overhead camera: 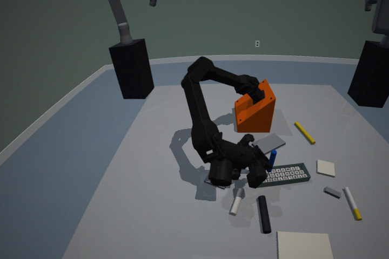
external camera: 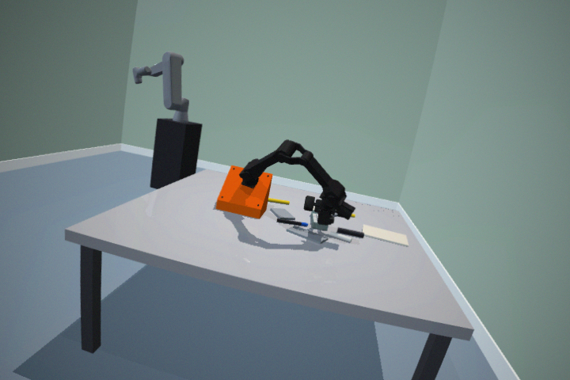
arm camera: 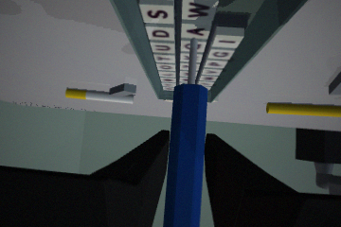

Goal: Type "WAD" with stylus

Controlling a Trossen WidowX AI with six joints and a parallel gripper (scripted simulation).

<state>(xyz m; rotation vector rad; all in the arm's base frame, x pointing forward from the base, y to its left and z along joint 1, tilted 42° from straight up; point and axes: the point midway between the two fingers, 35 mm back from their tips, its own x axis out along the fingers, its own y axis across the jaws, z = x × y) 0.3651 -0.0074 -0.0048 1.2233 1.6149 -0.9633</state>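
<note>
My gripper tip is now 20 mm short of the D key, 10 mm to the right of it and 60 mm above it. The rest, counted from my gripper tip: grey stylus tip (50 mm below); then black cylinder (150 mm ahead, 20 mm to the right, 60 mm below); then blue stylus (10 mm below).
</note>
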